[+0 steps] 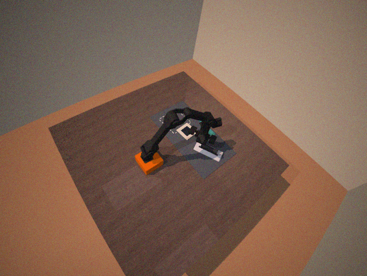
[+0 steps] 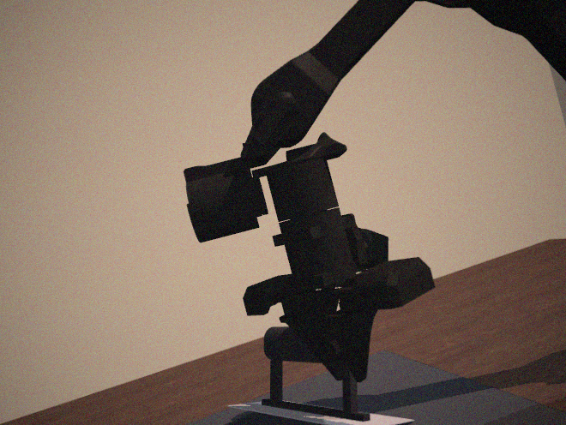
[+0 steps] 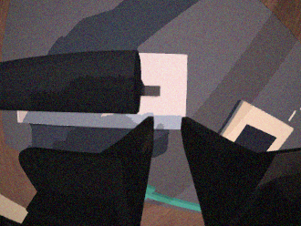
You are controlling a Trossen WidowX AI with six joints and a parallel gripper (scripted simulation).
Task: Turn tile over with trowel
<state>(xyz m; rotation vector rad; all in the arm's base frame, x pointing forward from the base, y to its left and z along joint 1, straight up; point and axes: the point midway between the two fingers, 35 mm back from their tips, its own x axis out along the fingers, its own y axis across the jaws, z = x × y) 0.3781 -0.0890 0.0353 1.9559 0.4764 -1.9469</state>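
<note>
Right now my gripper tip is 30 mm short of the trowel, 100 mm to the left of it and 10 mm above it. The rest, counted from my gripper tip: slim teal tool (160 mm ahead, 90 mm to the left, 60 mm below); grey mat (20 mm ahead, 110 mm to the left, 80 mm below); cream tile (10 mm ahead, 150 mm to the left, 50 mm below).
</note>
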